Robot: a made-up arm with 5 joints. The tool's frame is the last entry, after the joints.
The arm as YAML. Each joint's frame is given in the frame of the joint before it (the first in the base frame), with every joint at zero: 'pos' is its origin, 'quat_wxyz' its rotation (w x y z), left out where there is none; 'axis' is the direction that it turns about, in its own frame. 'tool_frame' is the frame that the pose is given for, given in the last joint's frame.
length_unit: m
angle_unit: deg
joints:
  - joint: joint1
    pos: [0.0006, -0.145, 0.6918]
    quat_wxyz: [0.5, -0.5, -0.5, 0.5]
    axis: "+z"
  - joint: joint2
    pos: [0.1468, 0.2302, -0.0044]
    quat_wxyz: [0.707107, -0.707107, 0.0, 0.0]
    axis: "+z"
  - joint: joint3
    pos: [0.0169, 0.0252, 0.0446]
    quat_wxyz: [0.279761, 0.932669, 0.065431, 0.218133]
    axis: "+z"
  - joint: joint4
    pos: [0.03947, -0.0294, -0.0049]
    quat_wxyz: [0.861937, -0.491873, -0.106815, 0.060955]
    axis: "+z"
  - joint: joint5
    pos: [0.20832, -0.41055, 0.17]
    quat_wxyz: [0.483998, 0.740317, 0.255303, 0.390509]
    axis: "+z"
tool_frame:
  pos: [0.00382, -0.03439, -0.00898]
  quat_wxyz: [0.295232, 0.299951, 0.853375, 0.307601]
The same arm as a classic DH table. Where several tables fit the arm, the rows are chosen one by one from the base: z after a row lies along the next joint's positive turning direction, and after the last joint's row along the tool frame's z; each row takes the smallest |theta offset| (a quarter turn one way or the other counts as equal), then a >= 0, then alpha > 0; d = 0 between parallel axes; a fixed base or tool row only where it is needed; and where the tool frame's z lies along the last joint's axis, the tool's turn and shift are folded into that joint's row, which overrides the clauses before.
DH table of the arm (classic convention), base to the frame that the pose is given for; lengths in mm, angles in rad. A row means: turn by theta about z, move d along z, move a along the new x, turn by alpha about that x. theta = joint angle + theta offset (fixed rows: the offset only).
base (fixed): a 145.0  alpha 1.5708  d 691.8  theta offset -1.5708
joint1: a -146.8  alpha 1.5708  d -5.0  theta offset 0.0000
joint2: a -29.4  alpha -2.4163  d 266.4  theta offset 0.7323
joint3: a -29.6  alpha 1.0549  d 6.2  theta offset 0.8767
joint4: a 237.3  alpha -1.7993  d 216.6  theta offset 0.8677
joint5: a -32.4  alpha 2.2607  d 386.1  theta offset -0.7561
tool (fixed): a 0.0  alpha 0.0000  d -15.7  theta offset -0.4269

